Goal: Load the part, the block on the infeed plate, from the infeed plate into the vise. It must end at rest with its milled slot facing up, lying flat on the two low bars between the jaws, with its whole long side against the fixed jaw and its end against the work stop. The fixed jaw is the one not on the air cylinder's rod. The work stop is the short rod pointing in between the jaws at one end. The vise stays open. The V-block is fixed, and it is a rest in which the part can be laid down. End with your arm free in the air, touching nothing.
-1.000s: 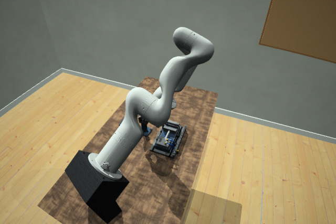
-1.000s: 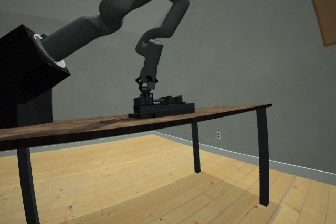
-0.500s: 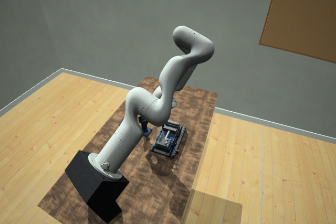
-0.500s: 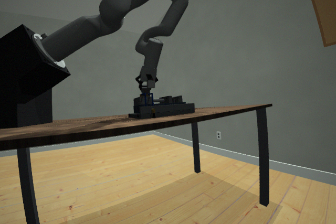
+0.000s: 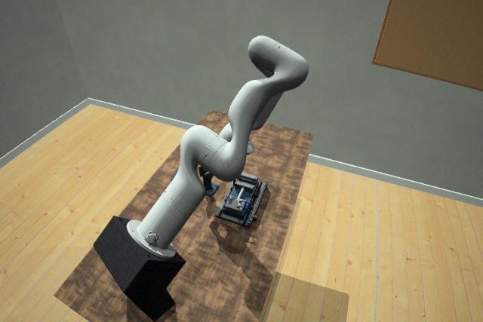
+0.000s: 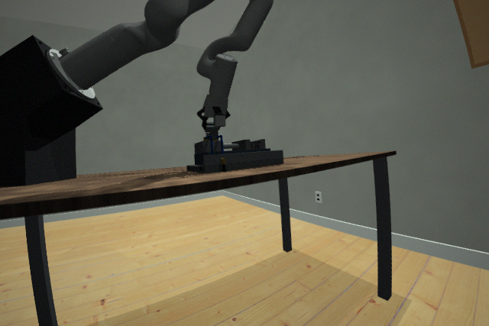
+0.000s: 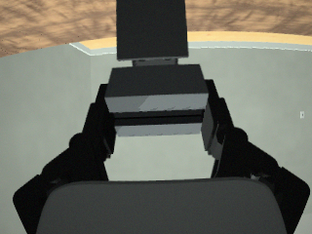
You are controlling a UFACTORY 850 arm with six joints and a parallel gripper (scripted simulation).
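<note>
Right now the part is right at my hand. The rest, counted from my hand: cylinder rod 120 mm behind, 160 mm to the right, 110 mm below; work stop 20 mm behind, 170 mm to the right, 100 mm below; V-block post 130 mm below.
</note>
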